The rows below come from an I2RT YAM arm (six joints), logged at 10 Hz.
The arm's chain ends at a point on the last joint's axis. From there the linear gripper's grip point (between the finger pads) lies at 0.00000 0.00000 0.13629 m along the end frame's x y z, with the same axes.
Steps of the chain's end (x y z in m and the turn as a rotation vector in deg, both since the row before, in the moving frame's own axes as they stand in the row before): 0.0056, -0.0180, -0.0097, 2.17, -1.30, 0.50; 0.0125, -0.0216, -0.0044, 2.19, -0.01, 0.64; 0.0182, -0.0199, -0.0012, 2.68, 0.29, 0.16; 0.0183, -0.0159, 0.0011, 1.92, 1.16, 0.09
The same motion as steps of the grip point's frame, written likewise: 0.0025, -0.0232, -0.0098, 2.17, -1.30, 0.50; 0.0125, -0.0268, -0.0045, 2.19, -0.01, 0.64; 0.0189, -0.0263, -0.0014, 2.68, 0.29, 0.16; 0.0211, -0.0205, 0.0010, 1.92, 1.16, 0.09
